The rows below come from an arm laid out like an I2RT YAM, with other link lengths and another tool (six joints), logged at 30 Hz.
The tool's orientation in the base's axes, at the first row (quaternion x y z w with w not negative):
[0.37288, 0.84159, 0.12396, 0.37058]
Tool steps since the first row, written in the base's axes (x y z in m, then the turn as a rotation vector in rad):
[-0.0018, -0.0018, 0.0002, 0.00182, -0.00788, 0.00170]
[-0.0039, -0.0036, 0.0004, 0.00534, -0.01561, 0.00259]
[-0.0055, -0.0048, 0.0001, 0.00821, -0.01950, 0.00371]
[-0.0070, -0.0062, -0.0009, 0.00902, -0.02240, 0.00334]
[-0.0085, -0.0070, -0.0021, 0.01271, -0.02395, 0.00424]
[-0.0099, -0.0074, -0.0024, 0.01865, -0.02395, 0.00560]
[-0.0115, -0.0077, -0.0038, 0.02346, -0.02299, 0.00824]
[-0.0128, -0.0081, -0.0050, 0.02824, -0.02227, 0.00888]
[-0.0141, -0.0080, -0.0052, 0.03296, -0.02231, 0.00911]
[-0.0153, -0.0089, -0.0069, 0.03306, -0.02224, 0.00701]
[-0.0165, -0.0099, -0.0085, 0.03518, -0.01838, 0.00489]
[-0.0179, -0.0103, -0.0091, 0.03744, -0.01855, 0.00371]
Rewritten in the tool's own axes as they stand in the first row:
[-0.0006, -0.0021, -0.0013, -0.00739, -0.00365, 0.00066]
[-0.0011, -0.0044, -0.0028, -0.01500, -0.00667, 0.00308]
[-0.0010, -0.0062, -0.0037, -0.01967, -0.00728, 0.00462]
[-0.0009, -0.0085, -0.0040, -0.02193, -0.00903, 0.00566]
[-0.0001, -0.0104, -0.0042, -0.02517, -0.00769, 0.00778]
[0.0004, -0.0116, -0.0049, -0.02855, -0.00385, 0.01109]
[0.0016, -0.0133, -0.0051, -0.03141, 0.00067, 0.01264]
[0.0026, -0.0149, -0.0051, -0.03337, 0.00404, 0.01557]
[0.0033, -0.0156, -0.0059, -0.03563, 0.00666, 0.01879]
[0.0041, -0.0177, -0.0056, -0.03451, 0.00574, 0.02031]
[0.0048, -0.0198, -0.0052, -0.03156, 0.00852, 0.02304]
[0.0054, -0.0211, -0.0058, -0.03206, 0.00904, 0.02549]

